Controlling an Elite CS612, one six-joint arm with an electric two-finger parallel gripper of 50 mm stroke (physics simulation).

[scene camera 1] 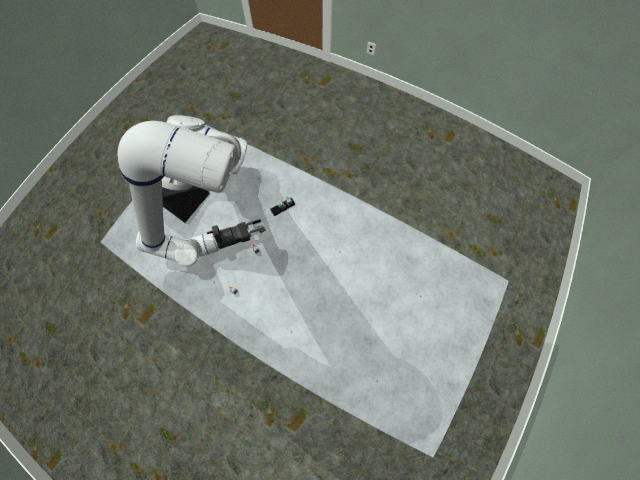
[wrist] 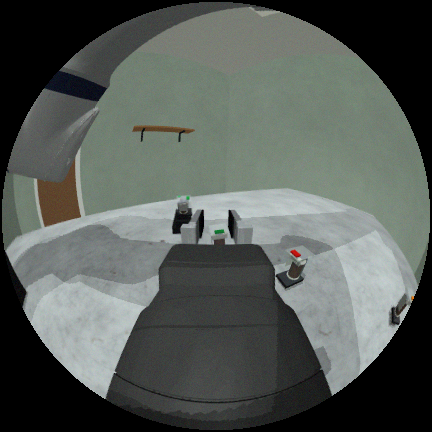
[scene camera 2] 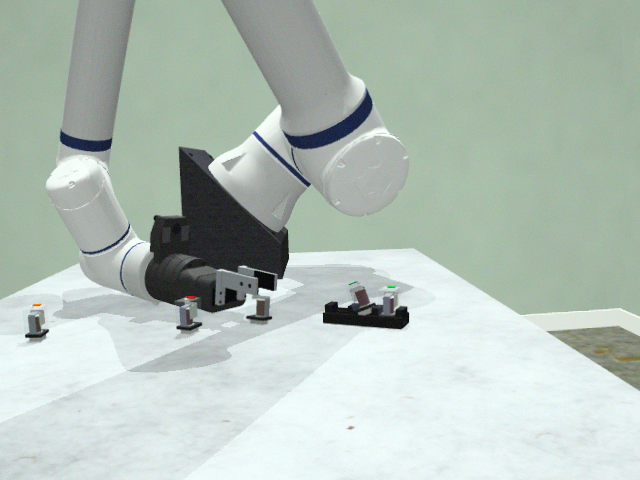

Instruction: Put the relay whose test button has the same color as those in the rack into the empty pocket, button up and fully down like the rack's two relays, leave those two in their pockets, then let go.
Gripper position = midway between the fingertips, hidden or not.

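Red-button relay (scene camera 2: 188,314), (wrist: 295,261). Green-button relay (scene camera 2: 359,293). Another green-button relay (scene camera 2: 259,308). Black rack (scene camera 2: 333,314). Gripper (scene camera 2: 266,284), (wrist: 215,218).
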